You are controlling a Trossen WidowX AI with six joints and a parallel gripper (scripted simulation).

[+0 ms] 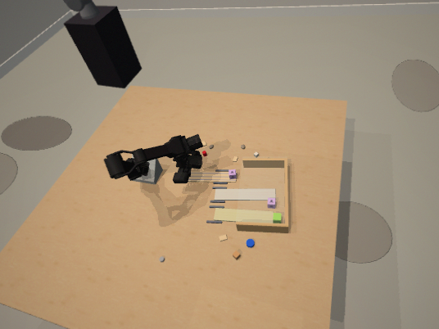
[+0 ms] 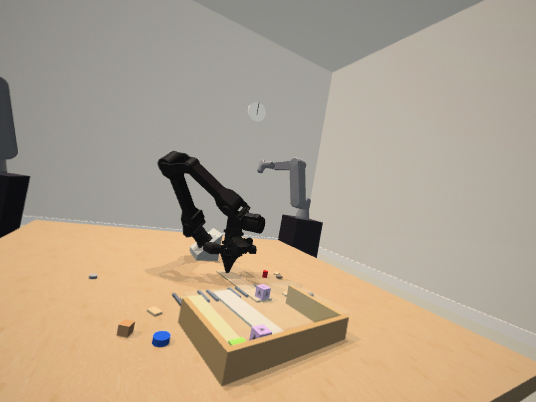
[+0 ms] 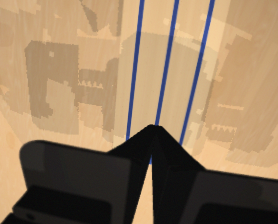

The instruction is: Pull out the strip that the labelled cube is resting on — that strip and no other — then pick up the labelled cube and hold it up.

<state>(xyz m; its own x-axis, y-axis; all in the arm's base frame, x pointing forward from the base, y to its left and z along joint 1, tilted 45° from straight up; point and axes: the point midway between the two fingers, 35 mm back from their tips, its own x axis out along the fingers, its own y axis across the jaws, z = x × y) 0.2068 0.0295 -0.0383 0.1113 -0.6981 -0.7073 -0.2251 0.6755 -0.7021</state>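
The blue-lined strip lies 9 cm ahead of my gripper tip and 2 cm to the left of it. Also, from my gripper tip: red piece 14 cm to the left, 2 cm ahead, 1 cm above; grey piece 38 cm to the right, 6 cm ahead; white piece 26 cm ahead, 19 cm to the left.
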